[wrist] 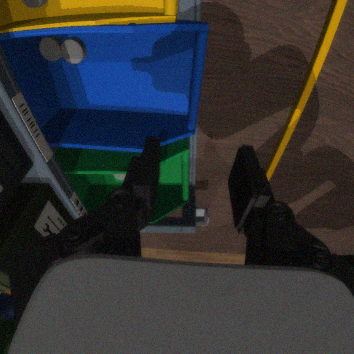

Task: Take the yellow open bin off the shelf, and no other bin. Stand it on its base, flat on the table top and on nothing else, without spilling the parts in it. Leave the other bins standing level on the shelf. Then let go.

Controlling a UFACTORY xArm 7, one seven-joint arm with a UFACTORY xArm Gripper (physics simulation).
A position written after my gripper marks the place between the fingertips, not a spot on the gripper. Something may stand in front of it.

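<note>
I can see a blue bin (136, 80) and a green bin (90, 171), and my gripper (196, 159) is in sight as well.
</note>
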